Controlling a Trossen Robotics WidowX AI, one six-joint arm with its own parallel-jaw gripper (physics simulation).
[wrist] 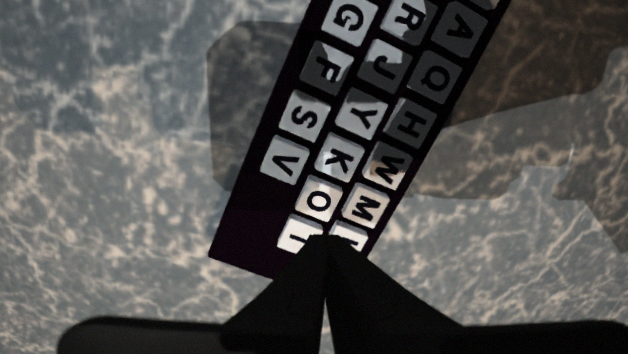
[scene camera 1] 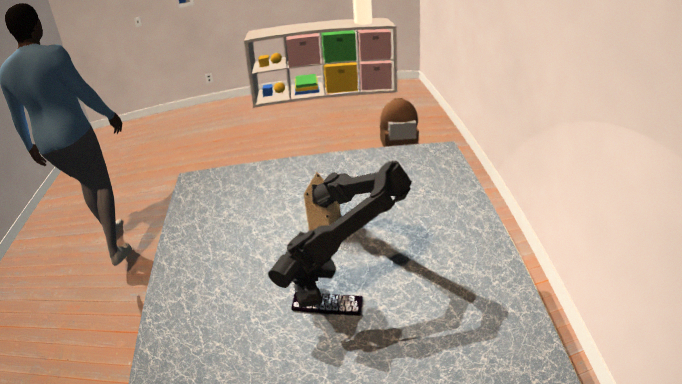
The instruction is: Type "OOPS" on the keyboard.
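Pixels of known places: gripper, fingertip midpoint: (wrist: 324, 247); arm's base at its link origin: (scene camera 1: 319, 196).
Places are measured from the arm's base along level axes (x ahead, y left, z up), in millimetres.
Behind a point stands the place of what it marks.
Observation:
The black keyboard (scene camera 1: 341, 303) @[y 45, x 342, z -118 mm] (wrist: 245, 225) @[y -69, x 298, z -123 mm] lies flat on the marbled table, with pale letter keys. My gripper (scene camera 1: 308, 301) @[y -52, x 325, z -90 mm] (wrist: 324, 247) @[y -52, x 325, z -90 mm] is shut and empty, pointing down over the keyboard's left part in the scene view. In the wrist view its tips overlap the edges of two partly hidden keys near the keyboard's lower end. The O key (wrist: 318, 201) @[y -49, x 324, z -118 mm] lies just above the tips in that view and is uncovered. The S key (wrist: 304, 117) @[y -18, x 310, z -118 mm] is farther up. A P key cannot be made out. Whether the tips touch any key cannot be told.
The marbled table (scene camera 1: 225, 215) @[y -372, x -89, z -136 mm] carries a brown board (scene camera 1: 320, 215) @[y -1, x 52, z -35 mm] behind the arm. A person in blue (scene camera 1: 47, 95) stands left of the table. A shelf unit (scene camera 1: 320, 29) stands at the back wall, and a brown backpack (scene camera 1: 398, 112) stands behind the table's far edge.

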